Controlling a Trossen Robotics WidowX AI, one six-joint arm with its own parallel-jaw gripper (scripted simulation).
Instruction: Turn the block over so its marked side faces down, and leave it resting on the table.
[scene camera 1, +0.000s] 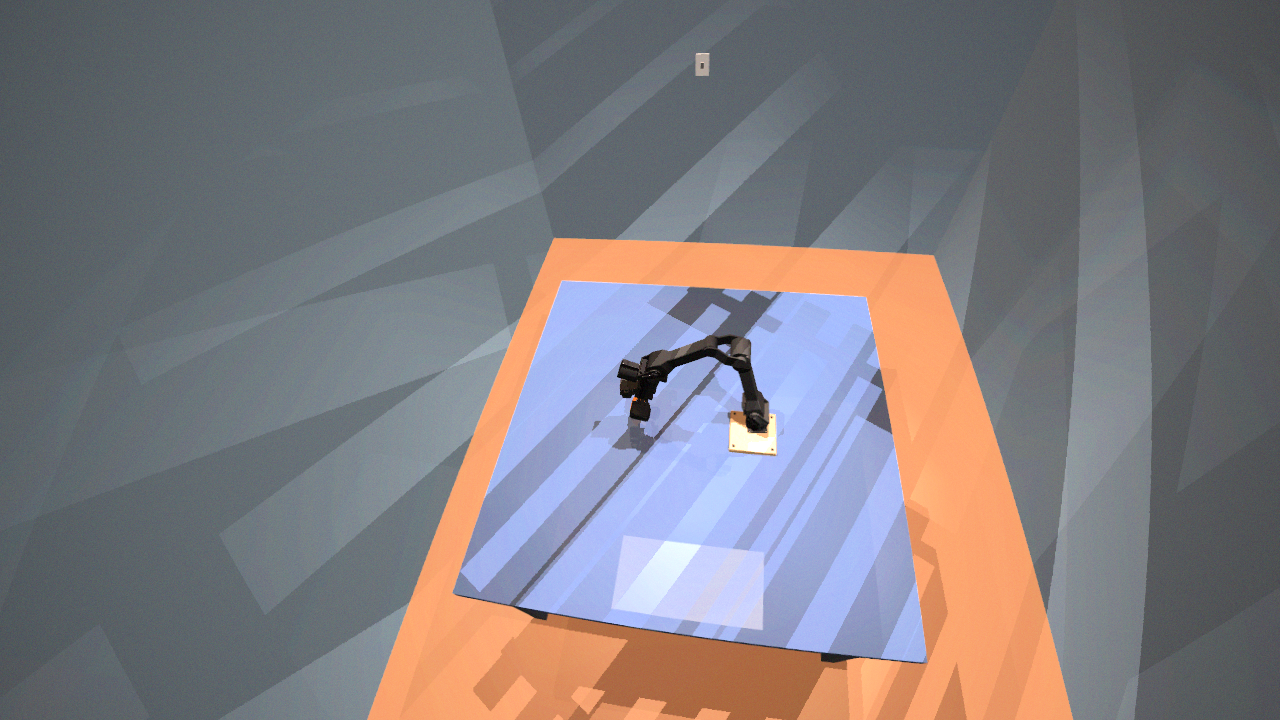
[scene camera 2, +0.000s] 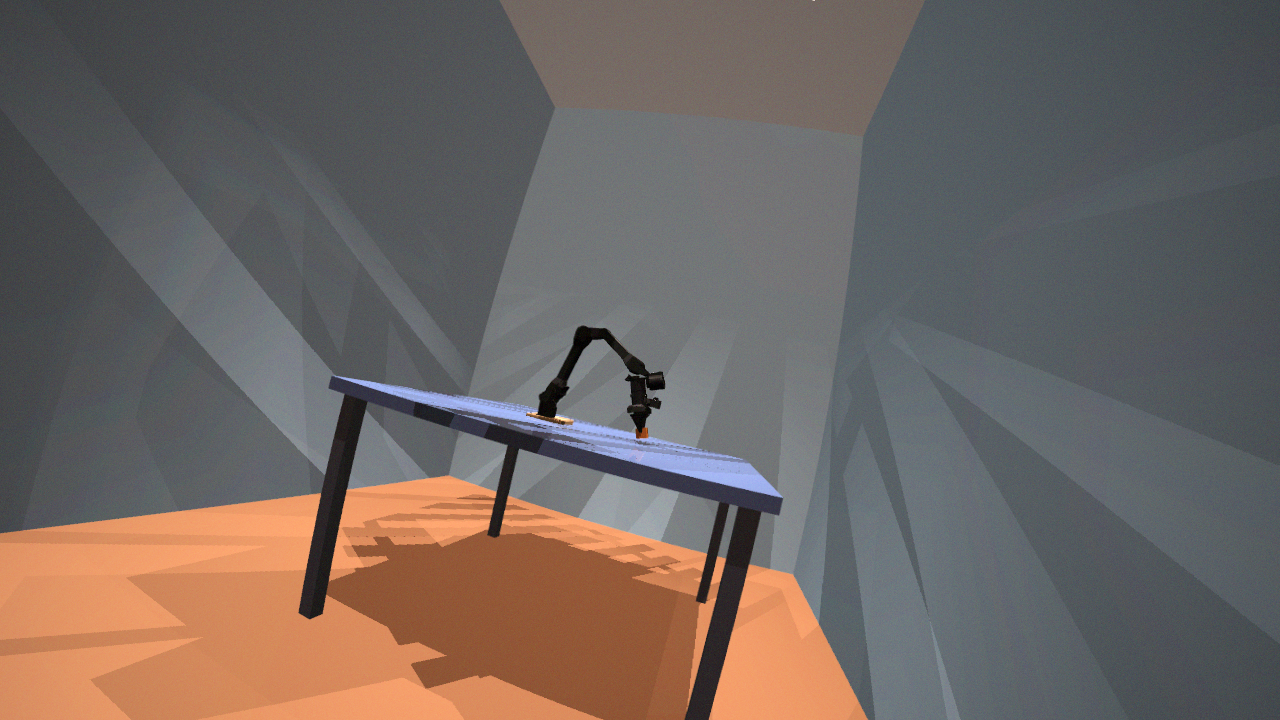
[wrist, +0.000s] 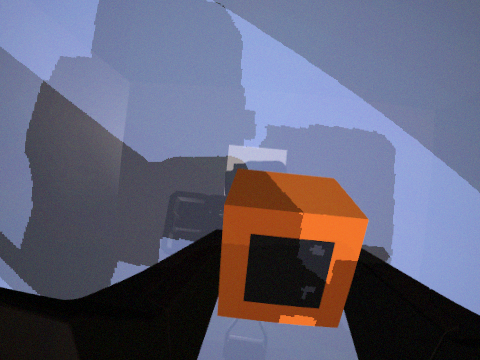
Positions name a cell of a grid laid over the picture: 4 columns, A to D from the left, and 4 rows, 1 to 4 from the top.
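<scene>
The gripper can be seen in scene camera 1 (B3), and it's there as well in scene camera 2 (C3) and in the wrist view (C3).
</scene>
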